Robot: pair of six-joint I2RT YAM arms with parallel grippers.
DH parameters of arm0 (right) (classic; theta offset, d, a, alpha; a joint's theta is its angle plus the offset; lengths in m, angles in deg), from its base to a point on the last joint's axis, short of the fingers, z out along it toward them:
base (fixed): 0 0 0 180
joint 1: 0.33 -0.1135 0.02 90
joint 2: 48.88 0 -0.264 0
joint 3: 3.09 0 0.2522 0
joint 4: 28.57 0 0.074 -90
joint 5: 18.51 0 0 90
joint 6: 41.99 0.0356 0 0
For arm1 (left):
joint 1: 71.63 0.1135 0.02 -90
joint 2: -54.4 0 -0.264 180
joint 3: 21.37 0 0.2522 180
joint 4: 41.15 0 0.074 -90
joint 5: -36.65 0 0 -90
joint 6: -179.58 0.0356 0 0
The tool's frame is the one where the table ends.
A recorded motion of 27 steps. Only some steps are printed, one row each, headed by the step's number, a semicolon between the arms.
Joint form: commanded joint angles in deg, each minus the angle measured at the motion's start. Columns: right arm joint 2, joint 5, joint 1, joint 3, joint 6, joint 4; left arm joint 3, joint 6, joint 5, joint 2, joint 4, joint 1.
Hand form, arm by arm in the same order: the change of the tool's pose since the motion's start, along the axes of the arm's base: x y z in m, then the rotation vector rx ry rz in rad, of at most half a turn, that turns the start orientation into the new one. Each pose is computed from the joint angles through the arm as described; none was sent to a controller.
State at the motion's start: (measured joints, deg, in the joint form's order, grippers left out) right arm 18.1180 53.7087 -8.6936 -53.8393 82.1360 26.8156; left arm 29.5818 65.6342 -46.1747 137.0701 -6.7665 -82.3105
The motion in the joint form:
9: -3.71 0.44 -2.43 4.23 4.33 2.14; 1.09 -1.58 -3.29 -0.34 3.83 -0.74
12: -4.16 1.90 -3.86 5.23 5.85 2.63; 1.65 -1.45 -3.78 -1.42 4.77 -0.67
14: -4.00 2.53 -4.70 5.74 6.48 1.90; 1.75 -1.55 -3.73 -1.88 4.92 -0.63
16: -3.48 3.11 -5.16 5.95 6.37 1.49; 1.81 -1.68 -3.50 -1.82 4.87 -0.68
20: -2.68 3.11 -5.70 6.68 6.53 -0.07; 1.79 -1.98 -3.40 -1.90 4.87 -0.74
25: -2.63 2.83 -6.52 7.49 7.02 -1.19; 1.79 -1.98 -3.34 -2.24 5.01 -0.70
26: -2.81 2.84 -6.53 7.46 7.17 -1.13; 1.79 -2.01 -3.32 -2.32 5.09 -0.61
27: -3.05 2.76 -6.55 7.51 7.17 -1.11; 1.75 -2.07 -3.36 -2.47 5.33 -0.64
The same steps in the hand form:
9: -0.0223 0.0038 -0.0109 0.0021 0.0705 -0.0288; -0.0027 -0.0006 0.0032 0.0501 0.0356 0.0346
12: -0.0275 0.0062 -0.0149 -0.0207 0.0918 -0.0358; -0.0027 0.0000 0.0093 0.0560 0.0217 0.0373
14: -0.0282 0.0082 -0.0175 -0.0290 0.0918 -0.0346; -0.0028 0.0002 0.0114 0.0530 0.0152 0.0395
16: -0.0280 0.0093 -0.0197 -0.0405 0.0941 -0.0278; -0.0026 -0.0002 0.0115 0.0484 0.0154 0.0391
20: -0.0274 0.0110 -0.0244 -0.0402 0.0943 -0.0209; -0.0028 -0.0005 0.0117 0.0447 0.0156 0.0422
25: -0.0288 0.0134 -0.0277 -0.0334 0.0936 -0.0131; -0.0032 -0.0003 0.0130 0.0430 0.0124 0.0425
26: -0.0289 0.0133 -0.0271 -0.0323 0.0919 -0.0154; -0.0033 0.0001 0.0132 0.0425 0.0126 0.0444
27: -0.0293 0.0133 -0.0267 -0.0303 0.0894 -0.0146; -0.0040 0.0001 0.0134 0.0432 0.0149 0.0451

